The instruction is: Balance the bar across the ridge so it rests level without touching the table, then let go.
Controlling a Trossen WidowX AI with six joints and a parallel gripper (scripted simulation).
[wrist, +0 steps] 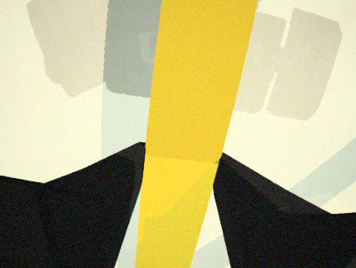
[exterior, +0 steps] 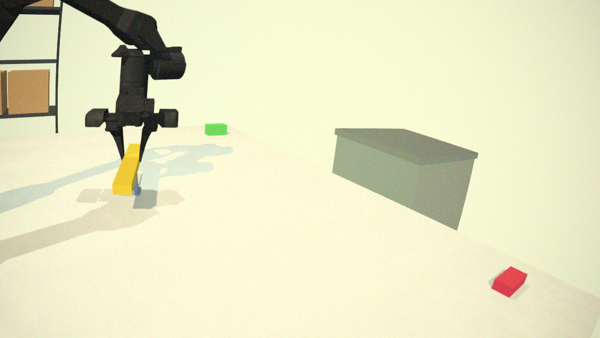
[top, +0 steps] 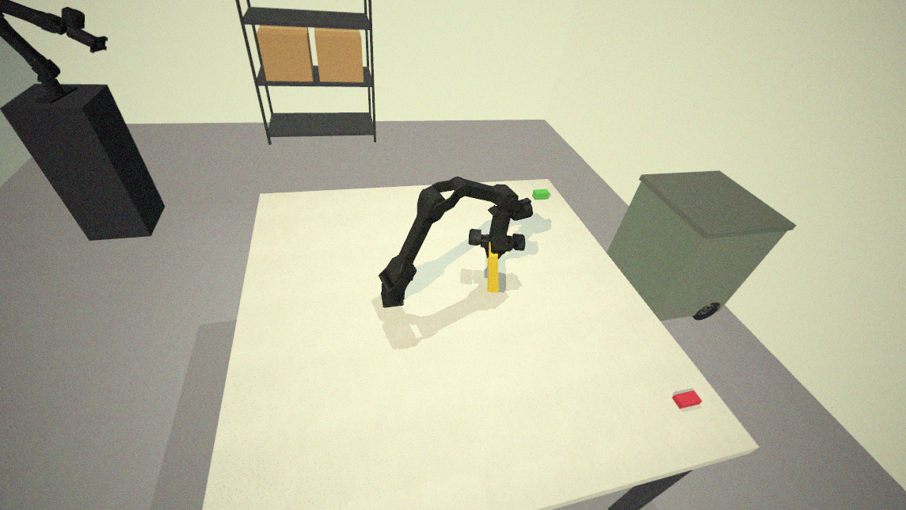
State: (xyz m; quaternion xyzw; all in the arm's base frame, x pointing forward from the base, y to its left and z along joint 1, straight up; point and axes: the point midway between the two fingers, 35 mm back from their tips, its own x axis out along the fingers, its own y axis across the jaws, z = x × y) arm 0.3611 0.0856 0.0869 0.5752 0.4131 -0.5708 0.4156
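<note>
My gripper tip is 3 cm to the left of the yellow bar and 1 cm past it. The rest, counted from my gripper tip: green block: 41 cm to the left, 38 cm ahead, 4 cm below; red block: 59 cm to the right, 38 cm ahead, 4 cm below.
</note>
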